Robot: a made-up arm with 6 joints.
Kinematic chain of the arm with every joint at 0, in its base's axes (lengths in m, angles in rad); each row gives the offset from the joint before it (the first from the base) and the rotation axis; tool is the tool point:
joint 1: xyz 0 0 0.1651 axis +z
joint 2: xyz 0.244 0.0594 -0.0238 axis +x
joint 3: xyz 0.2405 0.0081 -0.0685 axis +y
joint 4: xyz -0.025 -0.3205 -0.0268 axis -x
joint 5: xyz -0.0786 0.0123 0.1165 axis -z
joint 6: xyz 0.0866 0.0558 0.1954 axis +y
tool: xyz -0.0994 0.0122 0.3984
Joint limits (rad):
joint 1: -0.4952..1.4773
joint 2: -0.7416..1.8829
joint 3: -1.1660..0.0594
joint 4: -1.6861..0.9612
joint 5: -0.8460..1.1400
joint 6: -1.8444..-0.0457
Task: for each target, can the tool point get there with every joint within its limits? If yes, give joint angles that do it. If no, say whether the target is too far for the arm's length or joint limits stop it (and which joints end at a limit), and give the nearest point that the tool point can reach.
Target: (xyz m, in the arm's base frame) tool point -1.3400 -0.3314 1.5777
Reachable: no: too far | nearest point -0.2357 -0.4021 0.7372 | short by 1.390 m
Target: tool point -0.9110 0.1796 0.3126
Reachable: no: joint limits stop it (at a limit: joint 1, joint 2, joint 3, joint 4) | nearest point -0.4658 0.2703 0.1997 | short by 0.468 m
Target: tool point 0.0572 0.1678 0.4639
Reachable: yes | joints 1.1382 0.8099 -0.4029 0.6579 0.6512 -0.2826
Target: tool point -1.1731 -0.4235 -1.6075
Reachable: no: too far | nearest point -0.4515 0.2041 -0.7236 | short by 1.302 m
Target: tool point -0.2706 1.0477 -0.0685
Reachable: no: joint limits stop it (at a limit: joint 2, joint 3, joint 4, joint 5) | nearest point -0.2202 0.8524 -0.1963 | short by 0.239 m
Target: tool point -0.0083 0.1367 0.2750
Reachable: yes | joints 0.6954 0.5493 -0.7358 0.3337 0.9741 -0.7673
